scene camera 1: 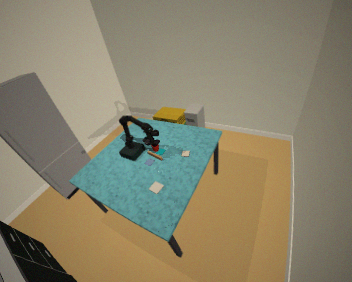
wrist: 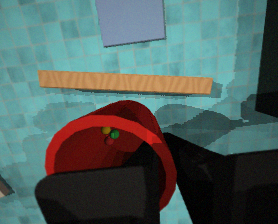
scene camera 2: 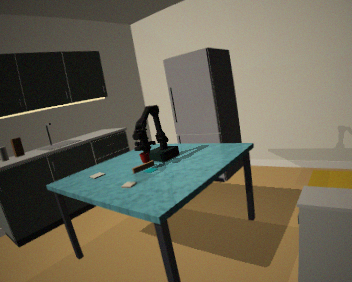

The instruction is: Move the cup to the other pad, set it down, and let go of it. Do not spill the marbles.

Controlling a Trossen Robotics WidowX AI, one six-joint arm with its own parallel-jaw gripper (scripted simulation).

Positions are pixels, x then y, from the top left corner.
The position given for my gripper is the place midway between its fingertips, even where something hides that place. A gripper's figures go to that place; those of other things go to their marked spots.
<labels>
My gripper (wrist: 158, 138): 11 cm from the lens. A red cup (wrist: 79, 145) is 11 cm from the lens. A wooden bar (wrist: 47, 78): 19 cm from the lens. The marked spots on the red cup and the wooden bar are 10 cm apart.
</labels>
